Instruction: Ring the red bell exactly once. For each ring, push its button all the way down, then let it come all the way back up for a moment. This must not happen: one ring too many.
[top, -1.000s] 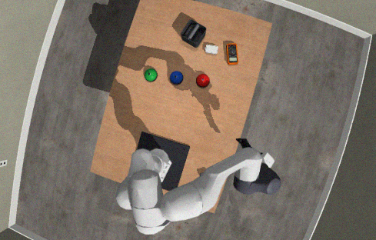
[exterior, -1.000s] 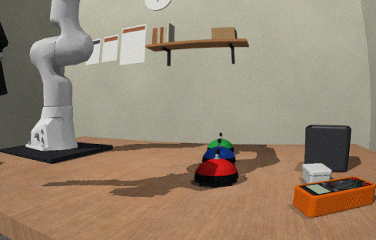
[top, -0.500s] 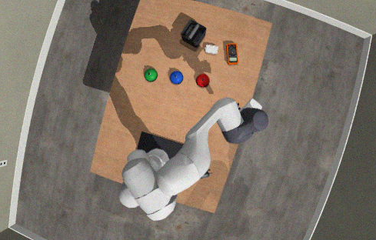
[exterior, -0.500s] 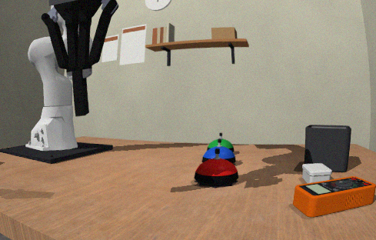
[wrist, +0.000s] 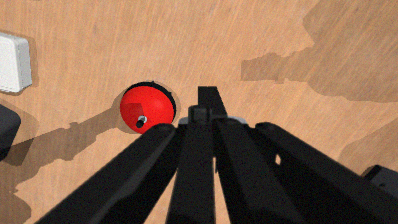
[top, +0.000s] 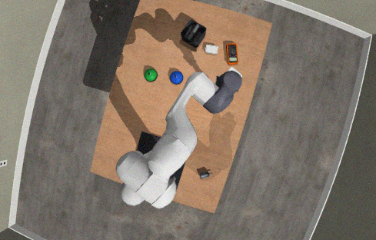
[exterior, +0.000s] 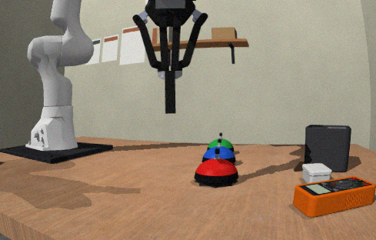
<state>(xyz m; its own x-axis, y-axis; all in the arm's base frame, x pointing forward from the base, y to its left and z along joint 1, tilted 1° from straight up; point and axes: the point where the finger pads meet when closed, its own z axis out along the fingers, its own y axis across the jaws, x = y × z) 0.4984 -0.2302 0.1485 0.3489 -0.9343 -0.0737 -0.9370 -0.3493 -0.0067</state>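
Right now my hand is 13 cm above the red bell, 9 cm to the right of it and 6 cm short of it. The rest, counted from my hand: black box (32 cm ahead, 22 cm to the left, 12 cm below); then white box (26 cm ahead, 15 cm below, 9 cm to the left).
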